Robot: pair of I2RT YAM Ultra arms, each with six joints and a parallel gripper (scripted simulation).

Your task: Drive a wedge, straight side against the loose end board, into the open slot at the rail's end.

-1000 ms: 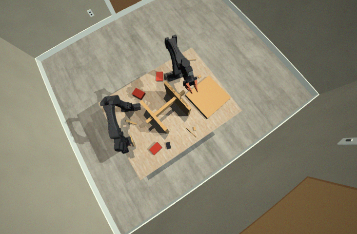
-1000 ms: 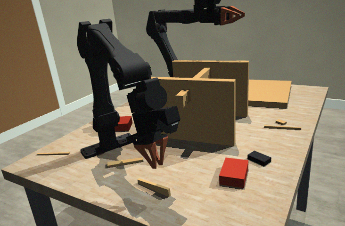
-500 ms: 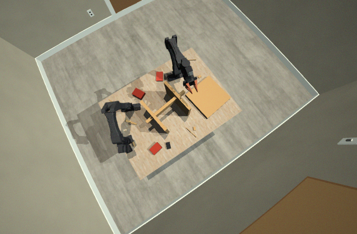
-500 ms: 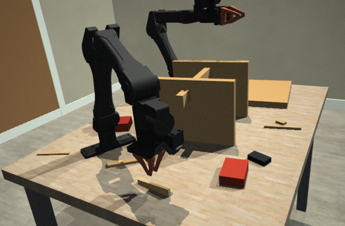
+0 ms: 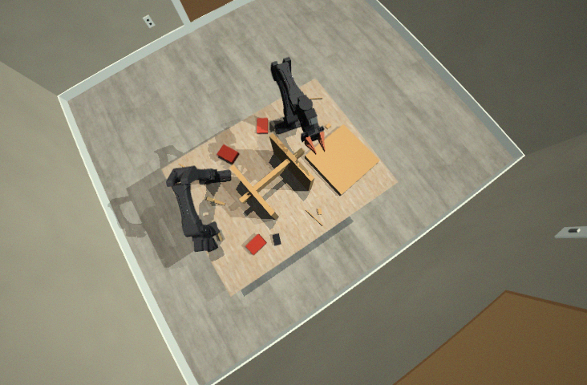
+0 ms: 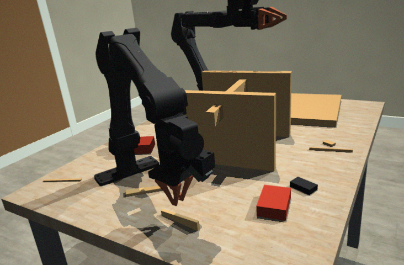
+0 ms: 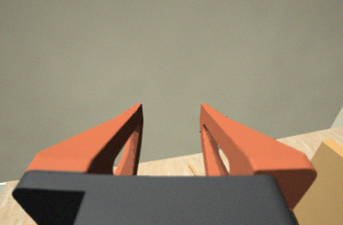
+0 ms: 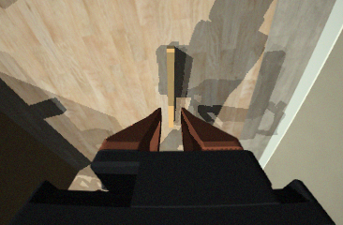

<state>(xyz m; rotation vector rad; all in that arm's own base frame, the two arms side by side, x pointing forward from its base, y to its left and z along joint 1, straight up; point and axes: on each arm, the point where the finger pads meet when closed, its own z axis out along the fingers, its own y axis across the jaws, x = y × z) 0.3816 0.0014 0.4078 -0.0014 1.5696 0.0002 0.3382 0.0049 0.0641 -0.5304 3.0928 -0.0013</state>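
Now: right hand 44 cm to the right of the rail, 12 cm below it and 3 cm past it. Also, from my right hand: flat panel 87 cm to the left, 9 cm ahead, 5 cm below; black block 25 cm to the left, 24 cm ahead, 6 cm below.
My left gripper is now 22 cm above the rail, 21 cm to the left of it and 10 cm past it. Round my left hand: flat panel: 39 cm below, 22 cm to the left, 2 cm ahead; then black block: 40 cm to the right, 40 cm below, 17 cm ahead.
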